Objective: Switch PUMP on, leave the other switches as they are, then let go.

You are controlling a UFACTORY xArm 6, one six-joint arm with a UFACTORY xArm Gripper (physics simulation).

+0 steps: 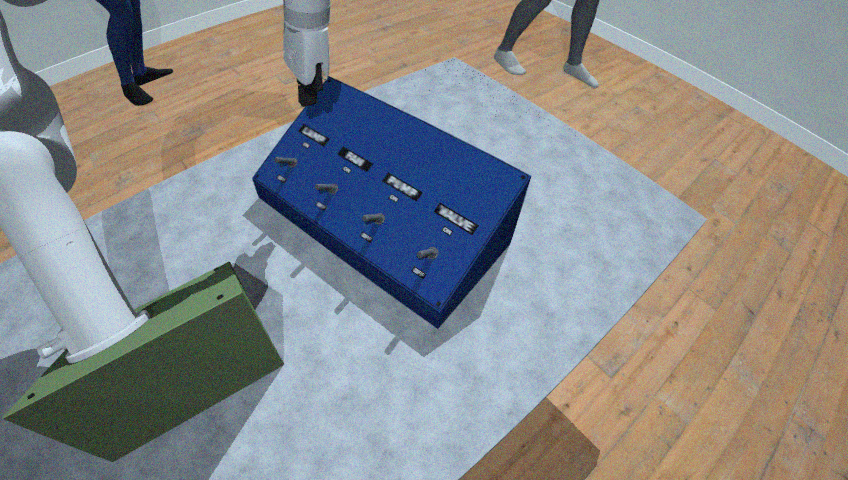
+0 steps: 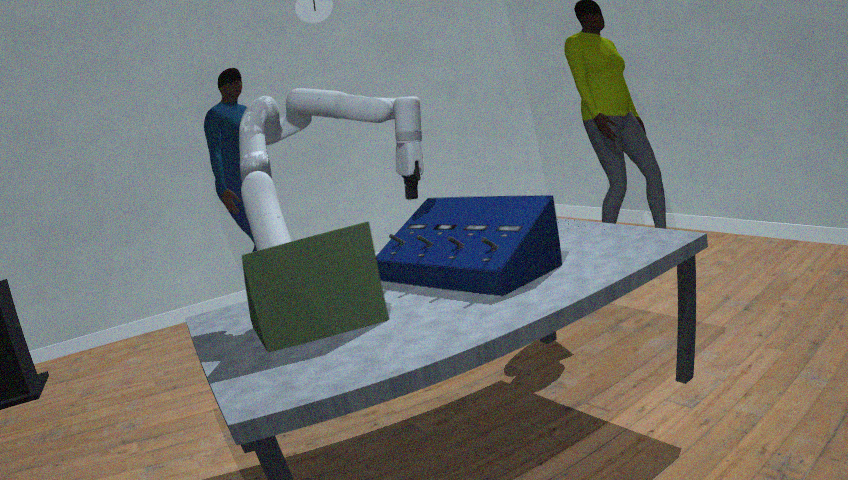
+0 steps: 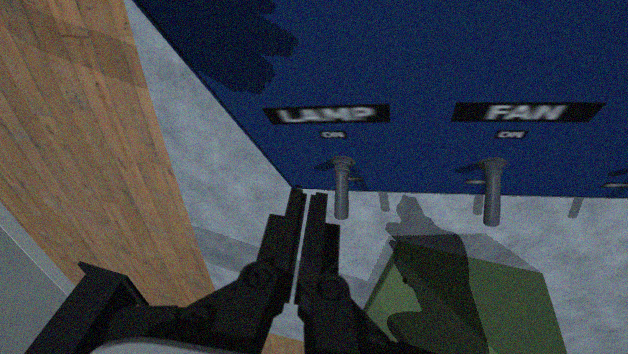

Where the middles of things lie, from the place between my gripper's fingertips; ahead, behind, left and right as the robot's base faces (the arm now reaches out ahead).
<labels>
I see my gripper 130 mm to the left of the fan lever (image 3: 491,218), 100 mm above it and 60 mm past it. From my hand the other things lie so: blue switch panel (image 1: 431,189): 170 mm to the right, 130 mm below, 40 mm ahead.
</labels>
